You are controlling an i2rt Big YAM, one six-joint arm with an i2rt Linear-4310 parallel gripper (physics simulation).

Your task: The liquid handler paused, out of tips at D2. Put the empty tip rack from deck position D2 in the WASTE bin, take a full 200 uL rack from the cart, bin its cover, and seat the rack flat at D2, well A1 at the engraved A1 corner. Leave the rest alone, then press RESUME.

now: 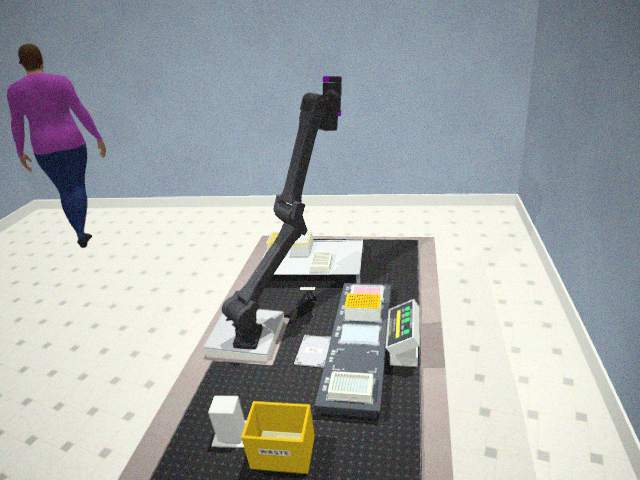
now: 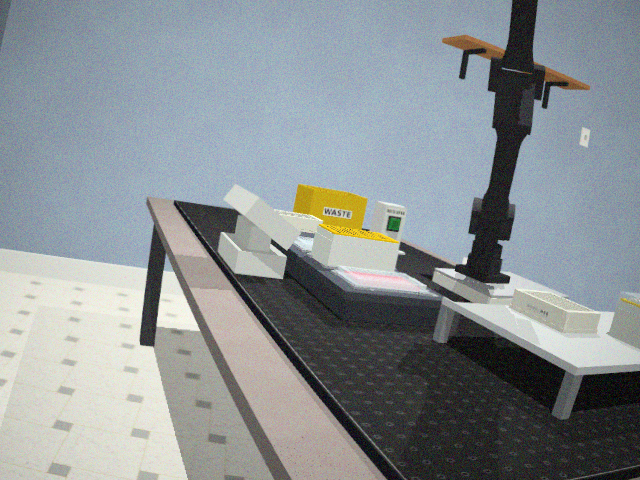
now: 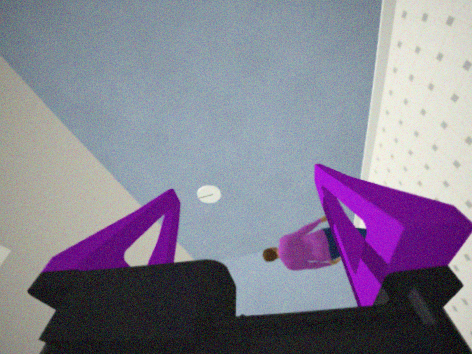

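Where they show: gripper, between the fingertips: [image 3: 242, 184]; arm's base, origin of its link: [image 1: 248, 337] [image 2: 481, 276].
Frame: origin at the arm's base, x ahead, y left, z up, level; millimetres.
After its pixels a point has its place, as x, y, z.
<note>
My gripper [image 1: 332, 96] @(322, 523, 741) [image 3: 242, 184] @(322, 523, 741) is open and empty, raised high above the table. The yellow WASTE bin [image 1: 276, 454] @(209, -505, 47) [image 2: 330, 201] @(235, -386, 81) stands at the near end, with a pale flat thing [image 1: 281, 435] @(199, -412, 1) inside. The dark deck [image 1: 356, 359] @(399, -123, 18) [image 2: 323, 284] @(502, 191, -2) has a bare position with corner marks; its label is too small to read. A yellow-topped tip rack [image 1: 362, 310] @(415, 74, 65) [image 2: 356, 248] @(437, 157, 57) stands farther along the deck. On the white cart [image 1: 347, 262] @(339, 458, 30) [image 2: 584, 356] @(330, 603, 30) are a pale labelled rack [image 1: 320, 262] @(226, 417, 58) [image 2: 555, 310] @(268, 480, 56) and a yellow-edged rack [image 1: 300, 248] @(125, 519, 71) [image 2: 625, 322] @(163, 543, 59). A box [image 1: 225, 418] @(54, -423, 78) has a green button [image 2: 393, 223] @(49, -355, 52).
A pale rack [image 1: 350, 386] @(388, -264, 44) sits at the deck's near end, a clear plate [image 1: 360, 333] @(409, -9, 29) mid-deck and a pink plate [image 1: 367, 290] @(429, 248, 29) [image 2: 382, 279] @(437, 259, 30) at its far end. A tilted screen [image 1: 402, 324] @(552, -33, 89) stands beside the deck. A person [image 1: 54, 113] [image 3: 305, 249] stands away from the table.
</note>
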